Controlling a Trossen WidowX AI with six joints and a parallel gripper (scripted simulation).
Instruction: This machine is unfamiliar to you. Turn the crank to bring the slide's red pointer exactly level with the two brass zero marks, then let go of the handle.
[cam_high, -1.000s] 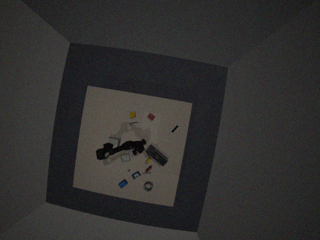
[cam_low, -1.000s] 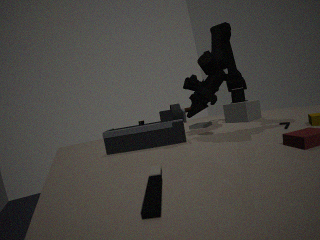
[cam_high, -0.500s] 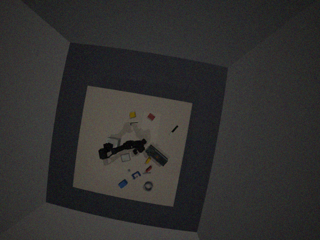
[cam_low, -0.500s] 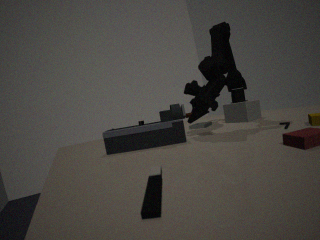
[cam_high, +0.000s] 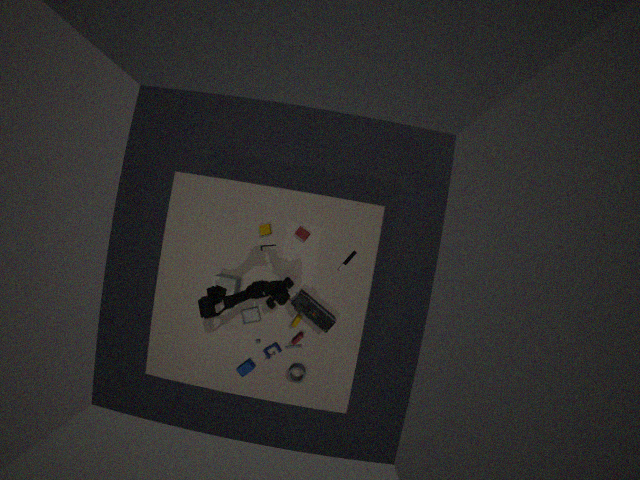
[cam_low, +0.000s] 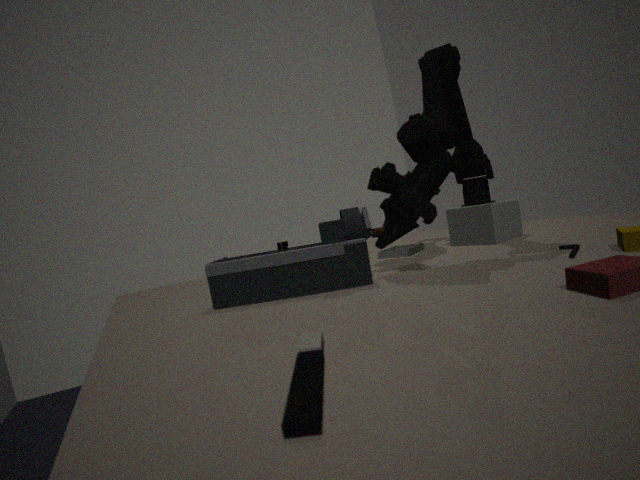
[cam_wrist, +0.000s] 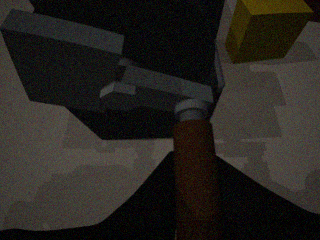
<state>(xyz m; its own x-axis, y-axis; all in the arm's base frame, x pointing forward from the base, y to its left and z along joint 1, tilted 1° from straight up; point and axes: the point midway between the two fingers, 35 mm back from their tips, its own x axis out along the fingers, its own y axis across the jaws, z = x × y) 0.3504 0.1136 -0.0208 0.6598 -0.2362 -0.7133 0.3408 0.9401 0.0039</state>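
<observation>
Right now the brown crank handle is 3 cm above my gripper tip, 2 cm behind it and 1 cm to the left of it. From my gripper tip the other things lie so: red pointer (16 cm ahead, 3 cm to the right, 3 cm above); then grey plate (20 cm to the right, 18 cm behind, 4 cm below); then blue piece (51 cm to the right, 10 cm behind, 3 cm below).
</observation>
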